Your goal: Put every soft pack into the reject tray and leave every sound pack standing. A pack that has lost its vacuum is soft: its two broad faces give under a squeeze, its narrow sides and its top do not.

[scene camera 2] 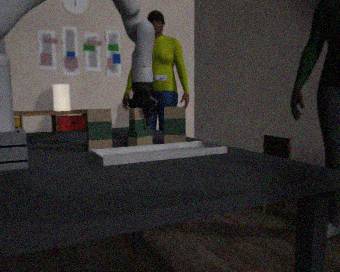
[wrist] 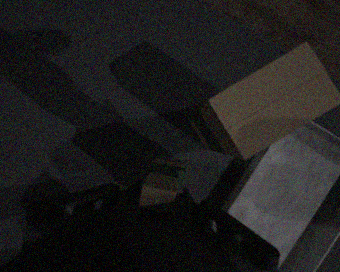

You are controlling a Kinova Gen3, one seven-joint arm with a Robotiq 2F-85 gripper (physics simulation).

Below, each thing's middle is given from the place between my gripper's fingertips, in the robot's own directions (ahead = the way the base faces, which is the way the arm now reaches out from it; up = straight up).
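Labels:
Here is the white reject tray (scene camera 2: 133, 154), and it sits 6 cm below my hand, 1 cm ahead of it and 18 cm to the right of it.

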